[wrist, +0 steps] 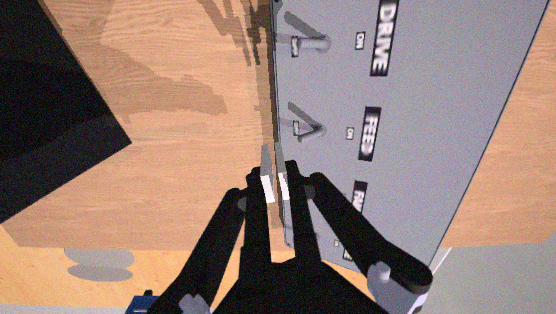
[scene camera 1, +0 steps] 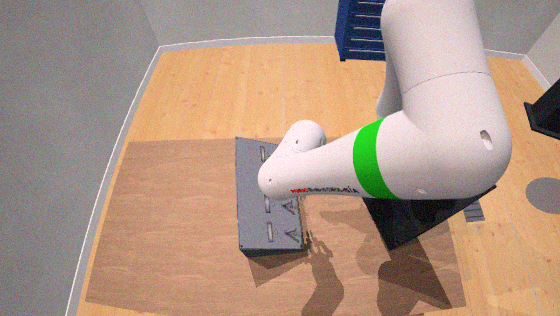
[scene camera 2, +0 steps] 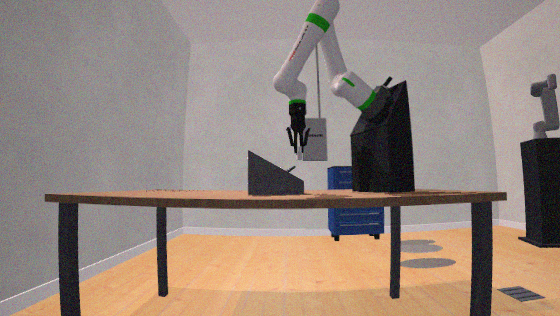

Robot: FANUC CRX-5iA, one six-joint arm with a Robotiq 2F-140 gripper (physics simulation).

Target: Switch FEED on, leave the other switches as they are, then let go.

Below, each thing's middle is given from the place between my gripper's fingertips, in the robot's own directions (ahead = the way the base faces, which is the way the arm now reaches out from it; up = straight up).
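Scene:
Grey sloped switch panel (scene camera 1: 262, 222): my gripper is 90 mm above it, 10 mm to the right of it and 160 mm short of it.

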